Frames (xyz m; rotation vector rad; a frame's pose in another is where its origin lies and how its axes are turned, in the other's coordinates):
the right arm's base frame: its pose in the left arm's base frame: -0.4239 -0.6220 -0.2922 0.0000 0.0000 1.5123
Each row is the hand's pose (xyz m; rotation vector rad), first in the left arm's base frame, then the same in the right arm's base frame.
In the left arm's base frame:
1: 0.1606 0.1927 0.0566 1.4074 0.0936 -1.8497
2: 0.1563 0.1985 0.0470 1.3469 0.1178 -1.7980
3: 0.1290 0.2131 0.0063 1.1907 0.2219 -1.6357
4: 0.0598 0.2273 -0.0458 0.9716 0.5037 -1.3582
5: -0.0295 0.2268 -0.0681 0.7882 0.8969 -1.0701
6: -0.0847 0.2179 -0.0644 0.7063 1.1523 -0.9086
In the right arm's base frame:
1: 0.8475 -0.5359 0.3488 -1.1924 0.9837 2.2302
2: 0.8530 -0.5312 0.3392 -1.2014 0.9497 2.3174
3: 0.8660 -0.5031 0.2985 -1.2683 0.8163 2.5555
4: 0.8761 -0.4332 0.2464 1.3994 -0.3992 -2.6507
5: 0.8704 -0.3441 0.2241 1.5079 0.1417 -2.3382
6: 0.8583 -0.2895 0.2278 1.6102 0.4366 -2.1178

